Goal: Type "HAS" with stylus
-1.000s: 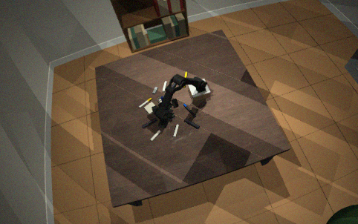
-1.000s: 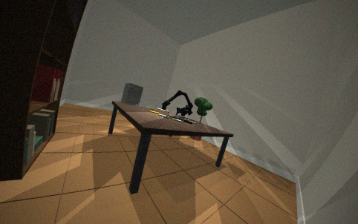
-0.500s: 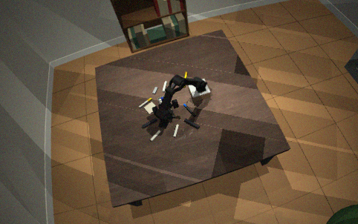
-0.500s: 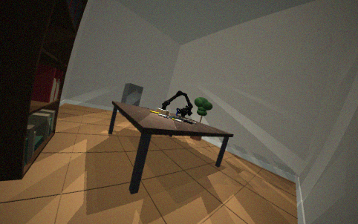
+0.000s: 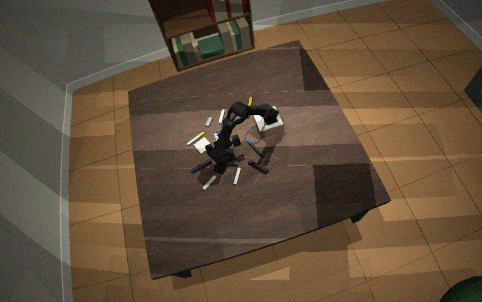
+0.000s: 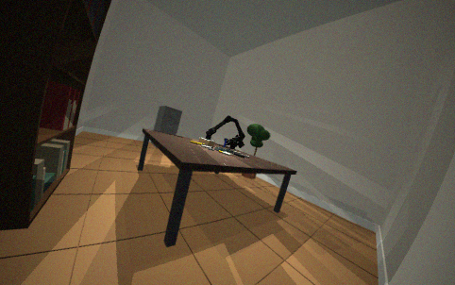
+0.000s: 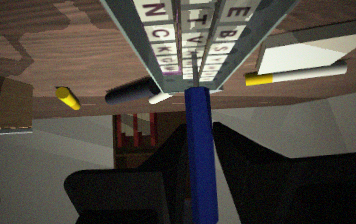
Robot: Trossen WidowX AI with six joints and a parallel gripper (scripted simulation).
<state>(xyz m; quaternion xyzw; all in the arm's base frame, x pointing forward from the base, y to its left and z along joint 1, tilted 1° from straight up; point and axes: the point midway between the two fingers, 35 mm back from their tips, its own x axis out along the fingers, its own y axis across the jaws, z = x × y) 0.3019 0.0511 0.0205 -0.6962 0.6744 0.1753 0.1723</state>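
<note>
Right now my gripper tip is 20 mm to the left of the key and 60 mm above it. Round my gripper tip: yellow cylinder 220 mm behind, 190 mm to the right, 60 mm below; then paper note 110 mm ahead, 30 mm to the right, 70 mm below; then blue stylus 10 mm below.
</note>
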